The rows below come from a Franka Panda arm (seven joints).
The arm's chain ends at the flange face. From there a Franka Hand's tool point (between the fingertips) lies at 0.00 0.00 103.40 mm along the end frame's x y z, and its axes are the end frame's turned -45 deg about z.
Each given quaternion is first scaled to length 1.
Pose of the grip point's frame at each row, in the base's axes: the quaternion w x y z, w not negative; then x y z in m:
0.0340 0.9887 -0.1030 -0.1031 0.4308 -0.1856 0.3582
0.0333 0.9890 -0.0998 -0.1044 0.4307 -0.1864 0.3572
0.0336 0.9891 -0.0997 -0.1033 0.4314 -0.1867 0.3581
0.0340 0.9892 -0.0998 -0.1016 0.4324 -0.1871 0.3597
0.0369 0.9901 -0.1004 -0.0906 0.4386 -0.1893 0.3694
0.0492 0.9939 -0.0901 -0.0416 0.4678 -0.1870 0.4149
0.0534 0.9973 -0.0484 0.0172 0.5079 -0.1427 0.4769
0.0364 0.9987 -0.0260 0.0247 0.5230 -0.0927 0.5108
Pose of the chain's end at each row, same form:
0.0709 0.8741 -0.4735 -0.0822 0.4526 -0.1808 0.4592
0.0707 0.8755 -0.4707 -0.0837 0.4527 -0.1817 0.4581
0.0706 0.8756 -0.4706 -0.0826 0.4532 -0.1820 0.4591
0.0703 0.8757 -0.4708 -0.0809 0.4539 -0.1822 0.4607
0.0688 0.8763 -0.4717 -0.0696 0.4579 -0.1836 0.4708
0.0614 0.8837 -0.4636 -0.0196 0.4773 -0.1777 0.5174
0.0428 0.9028 -0.4263 0.0363 0.5049 -0.1315 0.5796
0.0242 0.9127 -0.4062 0.0367 0.5181 -0.0850 0.6138

